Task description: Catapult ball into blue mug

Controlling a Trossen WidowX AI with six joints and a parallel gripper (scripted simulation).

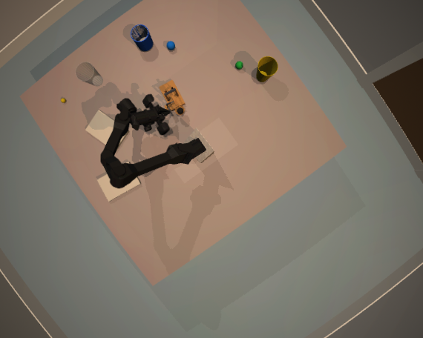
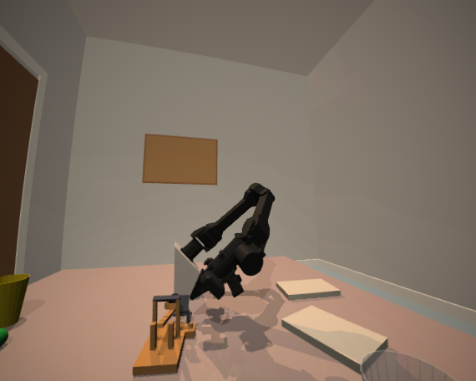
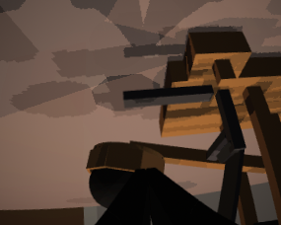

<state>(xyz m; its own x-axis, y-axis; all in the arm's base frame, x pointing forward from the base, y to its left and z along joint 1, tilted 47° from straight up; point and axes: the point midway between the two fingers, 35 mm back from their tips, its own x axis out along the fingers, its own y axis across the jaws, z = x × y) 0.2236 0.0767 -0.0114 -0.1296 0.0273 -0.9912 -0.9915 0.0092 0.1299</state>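
My gripper tip is 4 cm to the left of the black ball, 2 cm past it and 1 cm above it. From my gripper tip the other things lie so: orange wooden catapult 5 cm ahead, 3 cm to the right, 2 cm below; then blue ball 31 cm ahead, 20 cm to the right, 5 cm below; then blue mug 40 cm ahead, 9 cm to the right, 4 cm below.
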